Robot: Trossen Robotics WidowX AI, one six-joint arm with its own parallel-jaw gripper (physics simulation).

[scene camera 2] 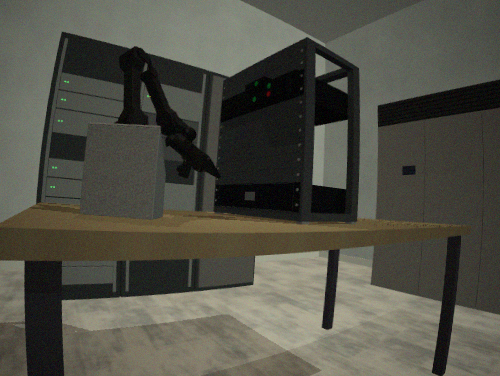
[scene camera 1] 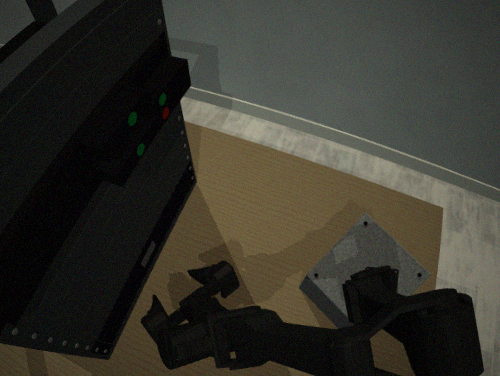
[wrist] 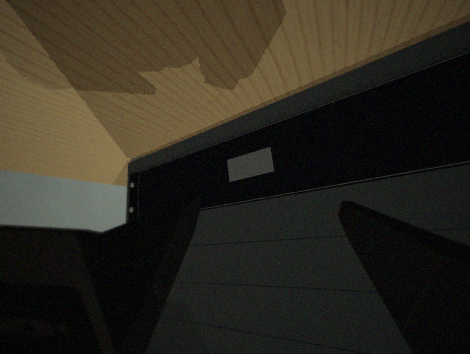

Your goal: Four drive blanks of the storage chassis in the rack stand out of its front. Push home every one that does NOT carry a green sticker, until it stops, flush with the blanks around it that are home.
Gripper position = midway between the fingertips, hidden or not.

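Observation:
There's the gripper [scene camera 1: 171,284], and you'd also find it in scene camera 2 [scene camera 2: 219,176] and in the wrist view [wrist: 268,204]. There's a rack [scene camera 1: 98,187] too, and the rack shows in the wrist view [wrist: 269,259] as well as in scene camera 2 [scene camera 2: 265,154].

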